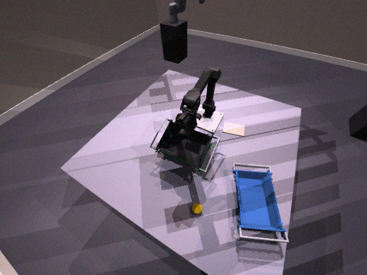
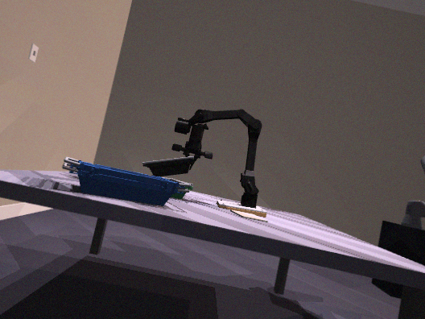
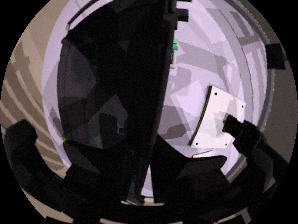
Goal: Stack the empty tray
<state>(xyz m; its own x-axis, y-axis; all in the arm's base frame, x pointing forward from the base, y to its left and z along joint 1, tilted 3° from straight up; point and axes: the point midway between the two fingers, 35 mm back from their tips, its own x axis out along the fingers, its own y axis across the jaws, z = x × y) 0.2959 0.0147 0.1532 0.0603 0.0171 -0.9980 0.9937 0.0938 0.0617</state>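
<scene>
The black tray lies 80 mm ahead of my gripper tip and 10 mm to the left of it. Round my gripper tip: yellow disc 320 mm ahead, 240 mm to the left, 120 mm below; card 290 mm behind, 200 mm to the left, 120 mm below.
</scene>
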